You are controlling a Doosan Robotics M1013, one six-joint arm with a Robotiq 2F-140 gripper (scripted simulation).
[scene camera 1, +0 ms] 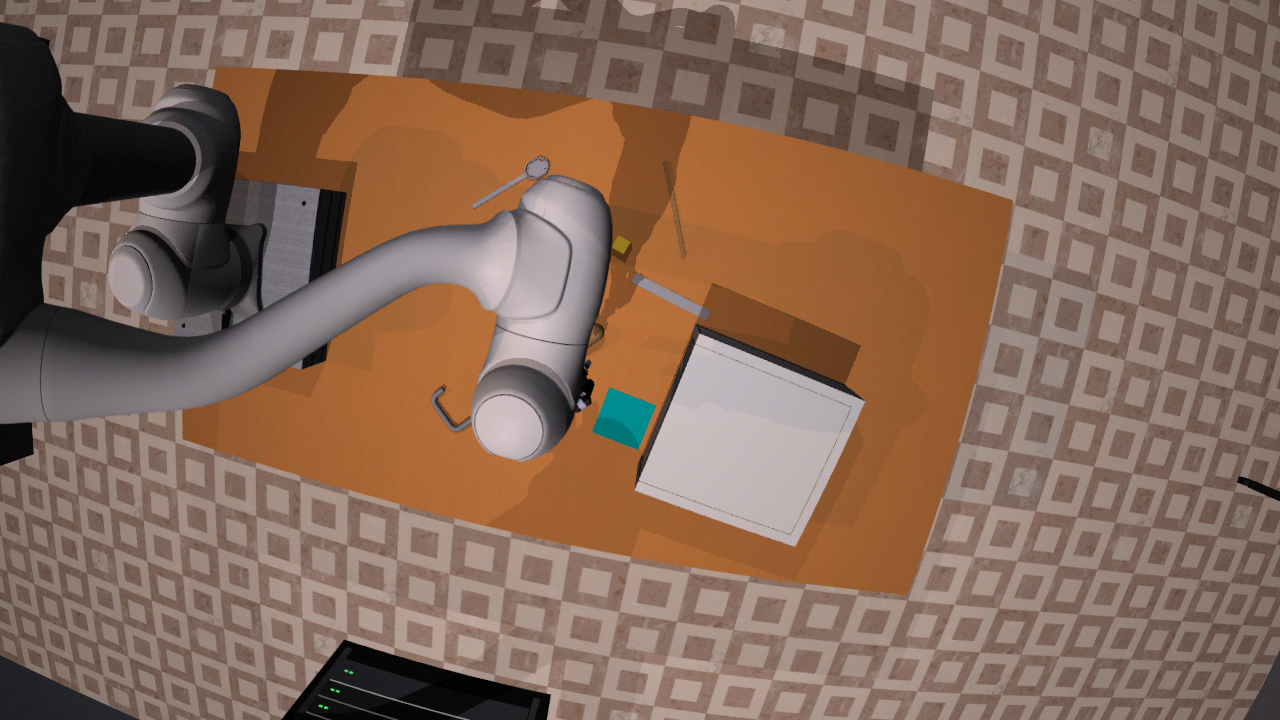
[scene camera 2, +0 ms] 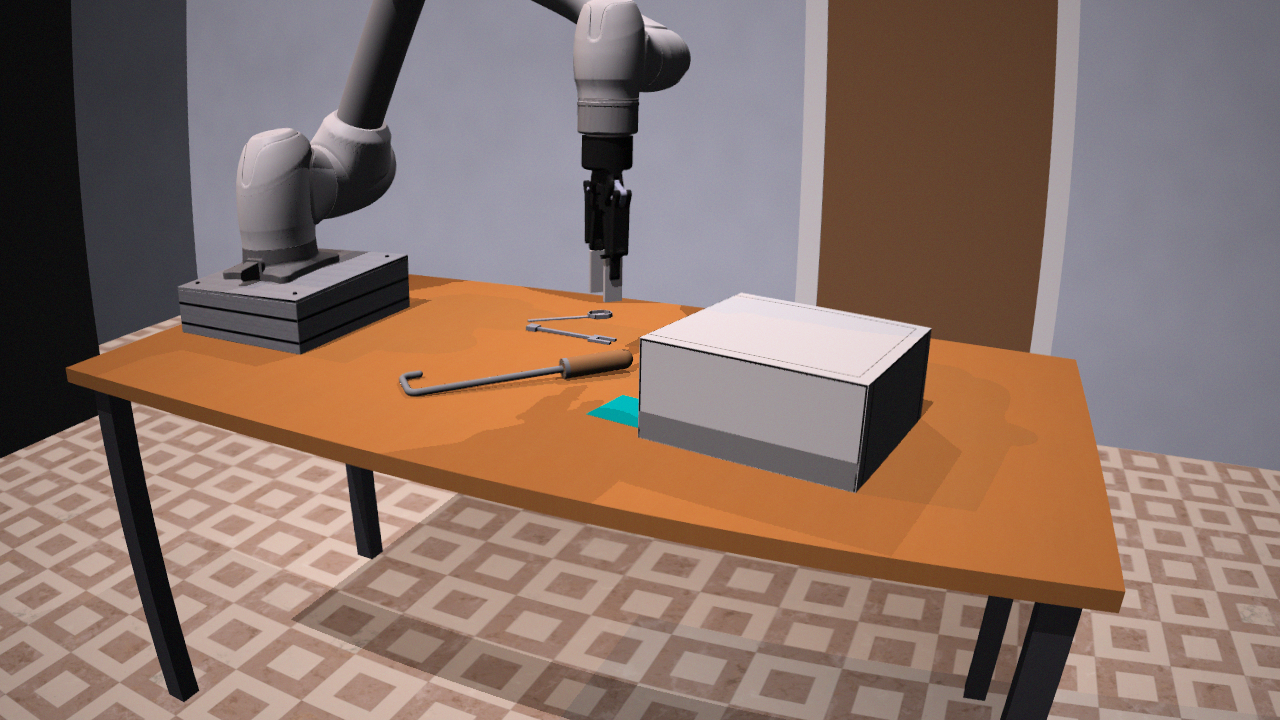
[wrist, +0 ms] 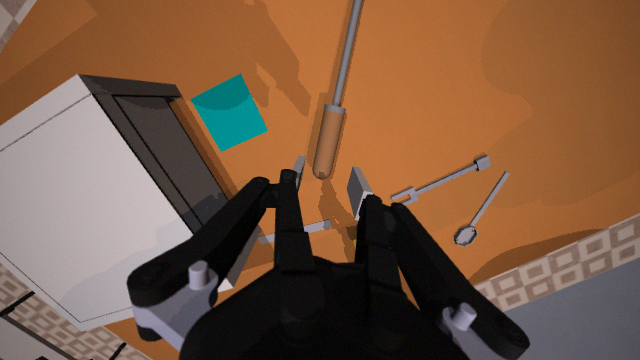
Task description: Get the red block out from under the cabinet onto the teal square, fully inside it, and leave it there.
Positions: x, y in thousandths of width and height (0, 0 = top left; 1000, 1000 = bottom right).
Labels:
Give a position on a teal square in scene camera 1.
487, 581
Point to a spoon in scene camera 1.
419, 234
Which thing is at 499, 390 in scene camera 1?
A flat grey bar.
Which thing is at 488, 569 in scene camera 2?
A teal square.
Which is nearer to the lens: the forked tool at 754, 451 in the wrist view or the spoon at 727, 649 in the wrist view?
The forked tool.

